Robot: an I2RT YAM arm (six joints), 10 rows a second.
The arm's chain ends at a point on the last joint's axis. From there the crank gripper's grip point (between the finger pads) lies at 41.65 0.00 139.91 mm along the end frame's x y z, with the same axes.
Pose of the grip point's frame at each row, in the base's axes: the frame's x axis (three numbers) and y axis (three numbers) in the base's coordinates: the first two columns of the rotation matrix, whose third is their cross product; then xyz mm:
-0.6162 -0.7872 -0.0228 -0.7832 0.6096 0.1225 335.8 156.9 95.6
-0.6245 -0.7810 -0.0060 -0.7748 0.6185 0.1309 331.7 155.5 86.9
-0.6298 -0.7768 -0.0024 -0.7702 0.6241 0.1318 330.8 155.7 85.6
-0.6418 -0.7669 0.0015 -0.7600 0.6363 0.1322 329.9 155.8 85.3
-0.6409 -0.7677 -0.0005 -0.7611 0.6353 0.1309 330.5 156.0 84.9
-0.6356 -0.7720 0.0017 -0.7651 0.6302 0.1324 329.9 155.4 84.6
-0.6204 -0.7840 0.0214 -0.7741 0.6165 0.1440 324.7 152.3 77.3
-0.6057 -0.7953 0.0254 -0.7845 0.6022 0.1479 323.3 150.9 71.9
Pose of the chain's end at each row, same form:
-0.6162 -0.7872 -0.0228 -0.7832 0.6096 0.1225 373.0 176.6 235.4
-0.6245 -0.7810 -0.0060 -0.7748 0.6185 0.1309 371.5 175.9 225.9
-0.6298 -0.7768 -0.0024 -0.7702 0.6241 0.1318 371.1 176.2 224.4
-0.6418 -0.7669 0.0015 -0.7600 0.6363 0.1322 370.9 176.0 223.9
-0.6409 -0.7677 -0.0005 -0.7611 0.6353 0.1309 371.2 176.2 223.6
-0.6356 -0.7720 0.0017 -0.7651 0.6302 0.1324 370.8 176.0 223.2
-0.6204 -0.7840 0.0214 -0.7741 0.6165 0.1440 368.2 174.8 214.8
-0.6057 -0.7953 0.0254 -0.7845 0.6022 0.1479 367.1 174.3 209.2

